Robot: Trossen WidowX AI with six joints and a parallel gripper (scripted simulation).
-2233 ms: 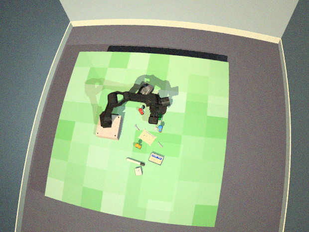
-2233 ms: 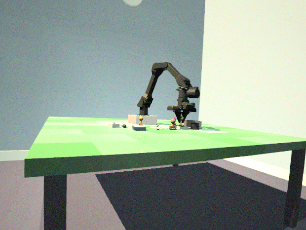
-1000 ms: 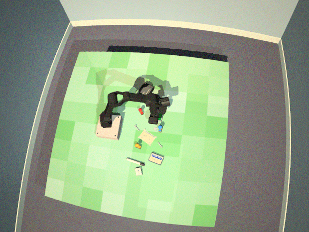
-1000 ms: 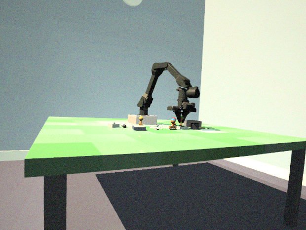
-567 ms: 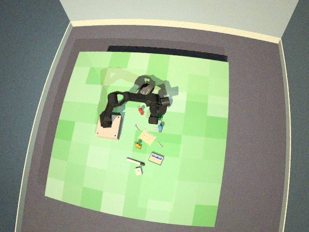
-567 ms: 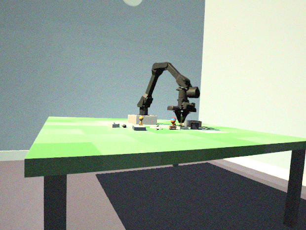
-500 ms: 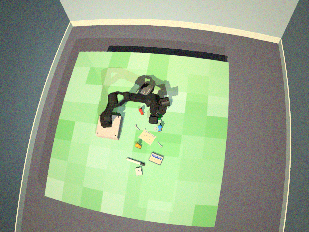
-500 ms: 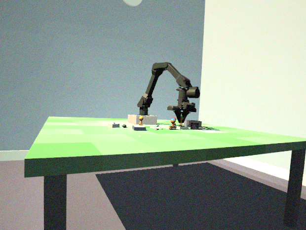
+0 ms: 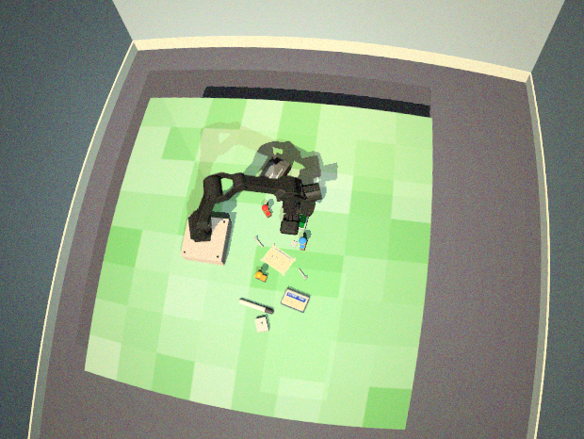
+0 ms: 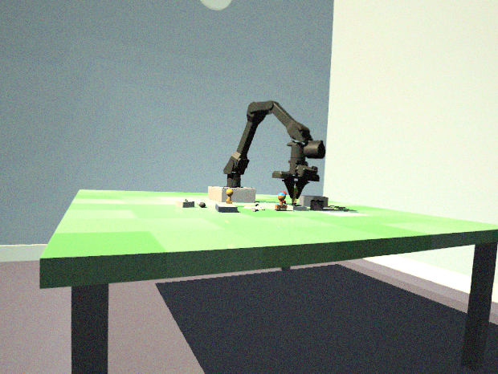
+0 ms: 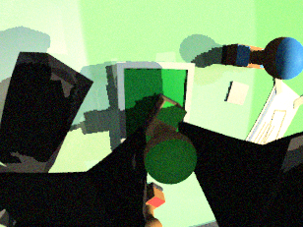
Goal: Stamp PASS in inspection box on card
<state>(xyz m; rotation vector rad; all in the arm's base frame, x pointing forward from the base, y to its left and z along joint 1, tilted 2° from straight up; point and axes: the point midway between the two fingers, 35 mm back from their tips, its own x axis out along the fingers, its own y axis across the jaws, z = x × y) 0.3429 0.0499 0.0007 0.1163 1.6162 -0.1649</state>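
My gripper tip is 4 cm above the green ink pad. The rest, counted from my gripper tip: blue stamp: 10 cm to the right, 3 cm ahead, 2 cm below; then green-knobbed stamp: right at my gripper tip; then dark block: 10 cm to the left, 3 cm ahead, 2 cm below.
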